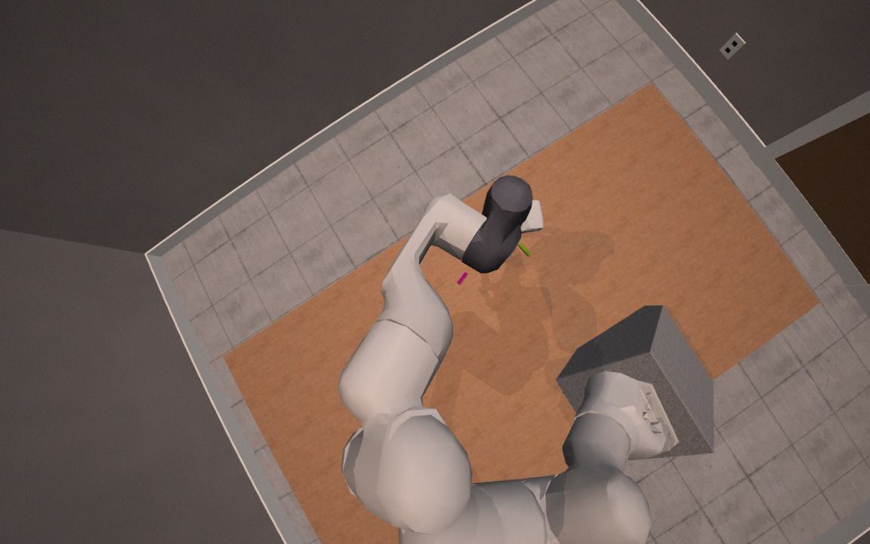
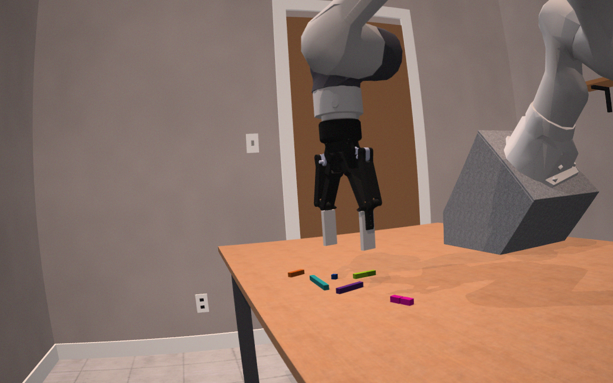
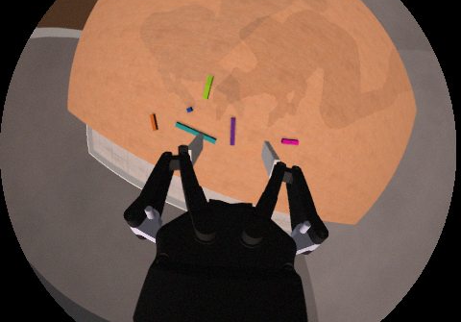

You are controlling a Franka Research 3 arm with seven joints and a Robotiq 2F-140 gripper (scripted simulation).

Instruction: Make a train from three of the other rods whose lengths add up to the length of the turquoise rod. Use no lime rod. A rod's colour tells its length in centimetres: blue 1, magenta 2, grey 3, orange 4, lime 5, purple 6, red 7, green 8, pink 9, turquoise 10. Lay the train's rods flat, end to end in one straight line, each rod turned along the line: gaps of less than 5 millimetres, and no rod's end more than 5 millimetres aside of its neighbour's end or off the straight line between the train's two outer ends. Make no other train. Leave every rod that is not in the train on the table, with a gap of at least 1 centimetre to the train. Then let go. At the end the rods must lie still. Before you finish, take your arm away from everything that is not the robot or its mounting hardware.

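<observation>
The purple rod lies 10 cm below my hand. The rest, counted from my hand: lime rod (7 cm behind, 8 cm to the right, 10 cm below); then blue cube (1 cm behind, 11 cm to the right, 10 cm below); then turquoise rod (3 cm ahead, 8 cm to the right, 10 cm below).
</observation>
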